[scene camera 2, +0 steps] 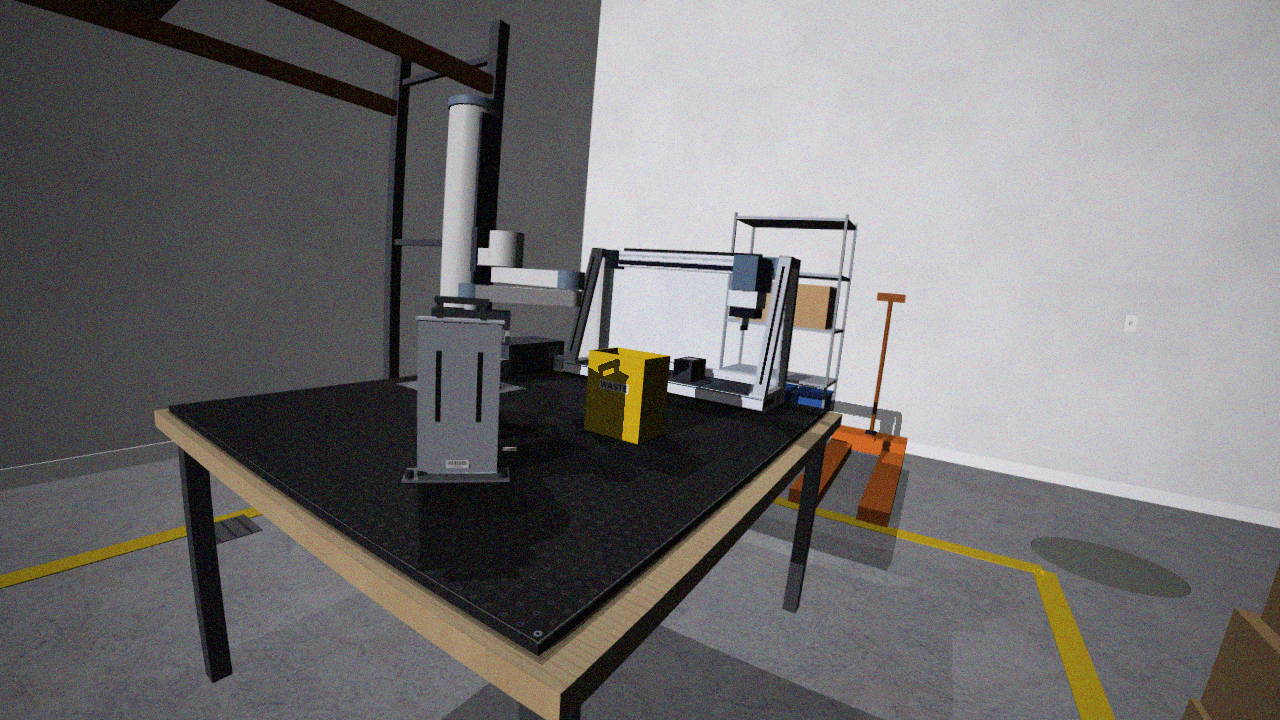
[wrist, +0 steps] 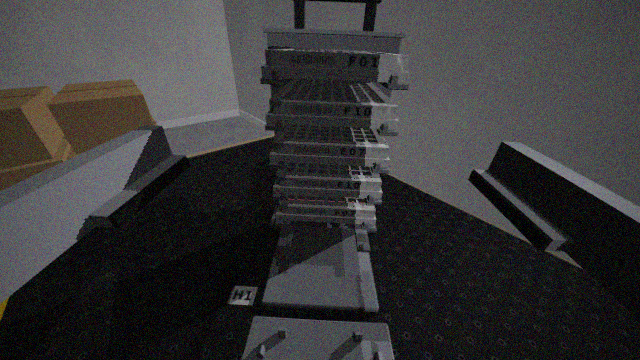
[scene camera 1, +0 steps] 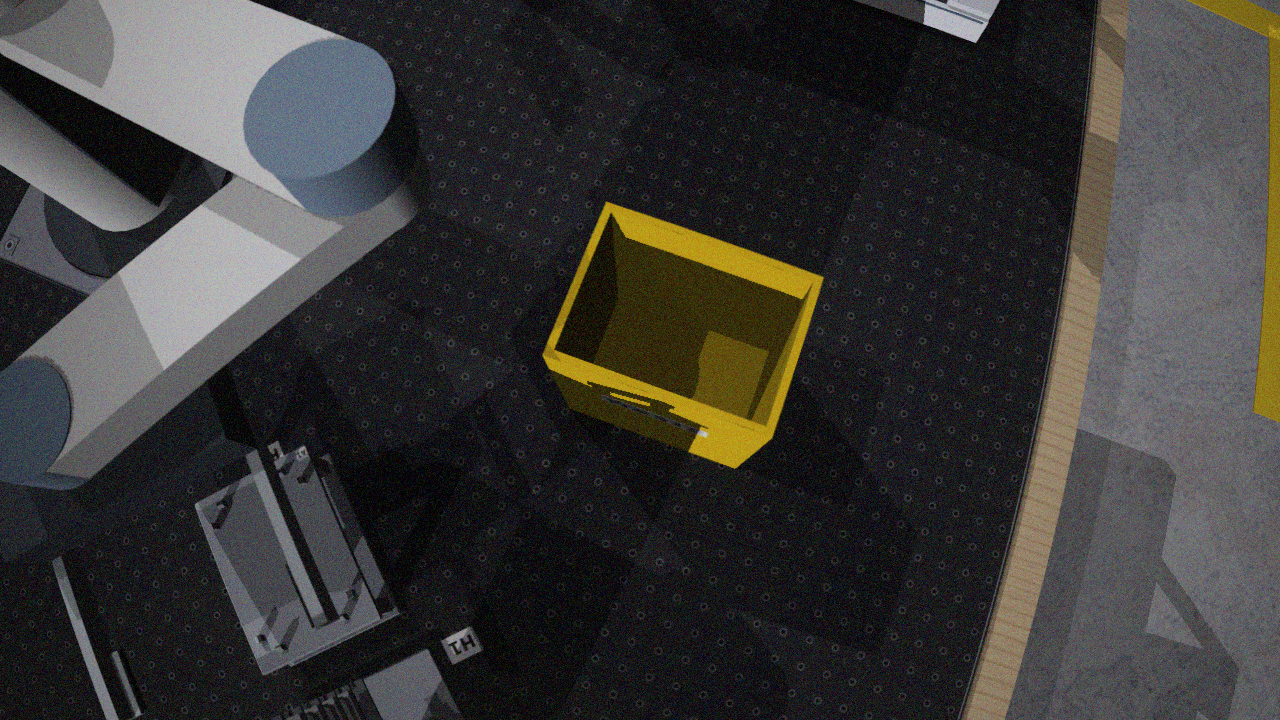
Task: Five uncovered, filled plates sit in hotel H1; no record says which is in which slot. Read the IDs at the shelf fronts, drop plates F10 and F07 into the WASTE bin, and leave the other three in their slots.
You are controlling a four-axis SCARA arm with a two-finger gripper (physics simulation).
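Frame: origin at the arm's base, x back, y right, z up, level; metres.
Seen in the pictures: gripper, fingertip midpoint: [wrist: 329, 152] [scene camera 1: 221, 674]; arm's base at its link origin: [scene camera 1: 143, 178].
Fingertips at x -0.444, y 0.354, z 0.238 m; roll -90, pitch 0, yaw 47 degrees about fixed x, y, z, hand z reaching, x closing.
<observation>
Offsets run from my fingertips to a thing's middle. "spot": to the spot under its first point.
Hotel H1 {dx -0.106, dy +0.102, dz -0.065 m} [scene camera 1: 402, 685] [scene camera 2: 459, 394] [wrist: 320, 292] holds a stack of five plates in the wrist view. From the top, their fronts read F01 {dx -0.077, dy +0.074, dz +0.034 m} [wrist: 320, 65], F10 {dx -0.077, dy +0.074, dz +0.006 m} [wrist: 320, 120] and F07 {dx -0.077, dy +0.074, dz -0.022 m} [wrist: 315, 152]. The fourth plate {dx -0.077, dy +0.074, dz -0.050 m} [wrist: 315, 191] and the lowest plate {dx -0.077, dy +0.074, dz -0.079 m} [wrist: 315, 219] have labels too blurred to read surely. My gripper [scene camera 1: 223, 664] [wrist: 329, 152] is open and empty, its fingers wide apart to left and right of the stack in the wrist view. The yellow WASTE bin {dx -0.202, dy -0.328, dz -0.125 m} [scene camera 1: 716, 255] [scene camera 2: 646, 394] stands upright, and no plate shows inside it. In scene camera 2 the hotel's back hides the plates.
A grey stand with pegs {spot: dx +0.098, dy -0.043, dz -0.165 m} [scene camera 1: 241, 555] [wrist: 320, 337] is in front of H1, below one finger in scene camera 1. The H1 tag {dx -0.103, dy -0.036, dz -0.225 m} [scene camera 1: 461, 644] [wrist: 243, 295] lies beside the hotel. A gantry frame [scene camera 2: 783, 331] and a black box {spot: dx -0.113, dy -0.869, dz -0.130 m} [scene camera 2: 689, 368] stand beyond the bin.
</observation>
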